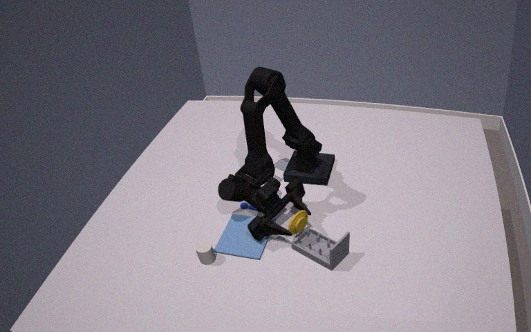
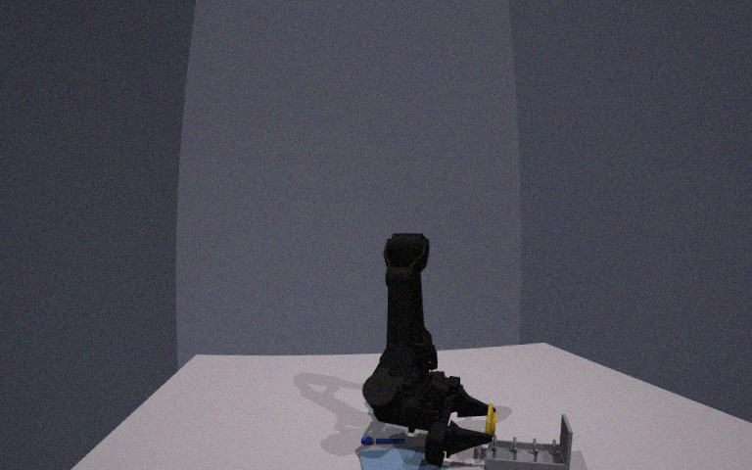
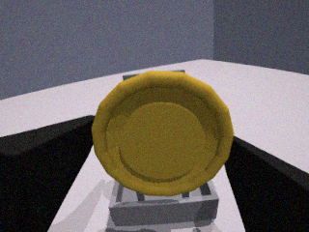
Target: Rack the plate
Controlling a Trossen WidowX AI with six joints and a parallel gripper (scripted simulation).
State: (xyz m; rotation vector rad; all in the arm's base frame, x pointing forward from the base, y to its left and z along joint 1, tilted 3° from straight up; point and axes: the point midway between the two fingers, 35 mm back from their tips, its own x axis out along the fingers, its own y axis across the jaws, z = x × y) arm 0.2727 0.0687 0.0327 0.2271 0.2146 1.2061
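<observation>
The grey dish rack is 20 mm ahead of my gripper tip, 60 mm to the left of it and 50 mm below it. Also, from my gripper tip: yellow plate: 10 mm to the right; then light blue mat: 30 mm ahead, 160 mm to the right, 70 mm below; then blue spoon: 80 mm behind, 200 mm to the right, 70 mm below.
</observation>
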